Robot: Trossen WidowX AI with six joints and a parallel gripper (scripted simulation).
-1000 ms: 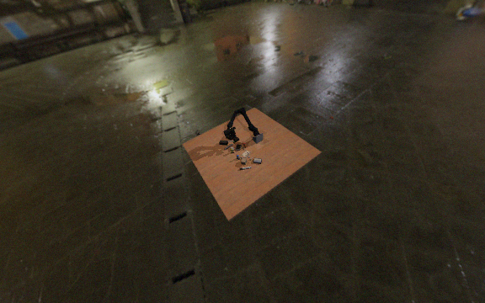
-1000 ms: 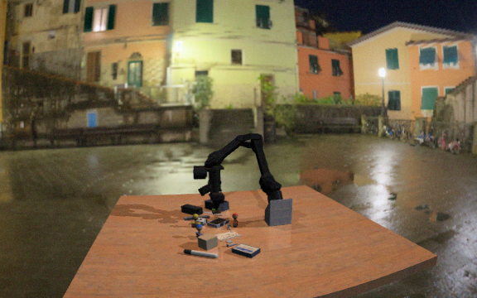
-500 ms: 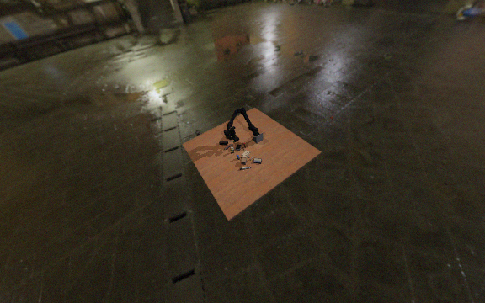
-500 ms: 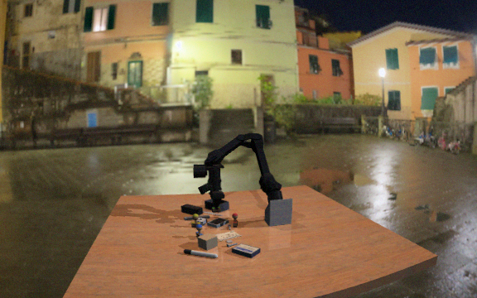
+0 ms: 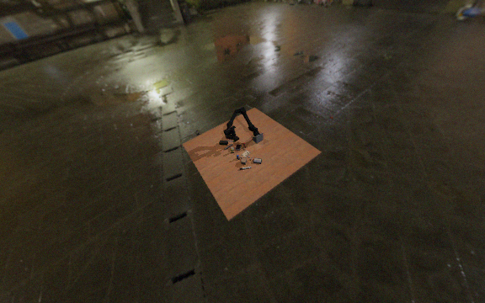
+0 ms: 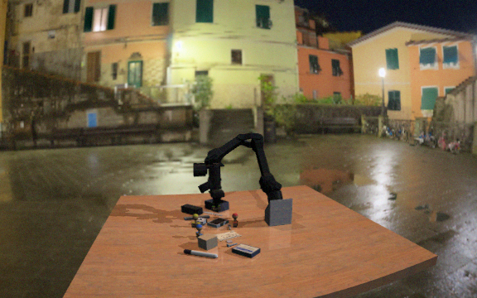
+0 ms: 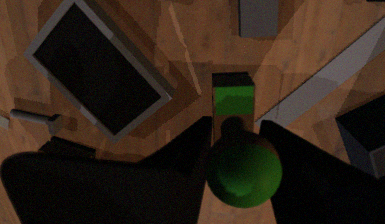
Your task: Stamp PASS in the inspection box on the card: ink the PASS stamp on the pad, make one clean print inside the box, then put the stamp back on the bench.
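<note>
Right now my gripper tip is 90 mm to the right of the ink pad, 60 mm above it and 10 mm past it. Also, from my gripper tip: PASS stamp right at my gripper tip; red-knob stamp 120 mm to the left, 90 mm behind, 40 mm below; yellow stamp 130 mm to the left, 90 mm ahead, 40 mm below.
</note>
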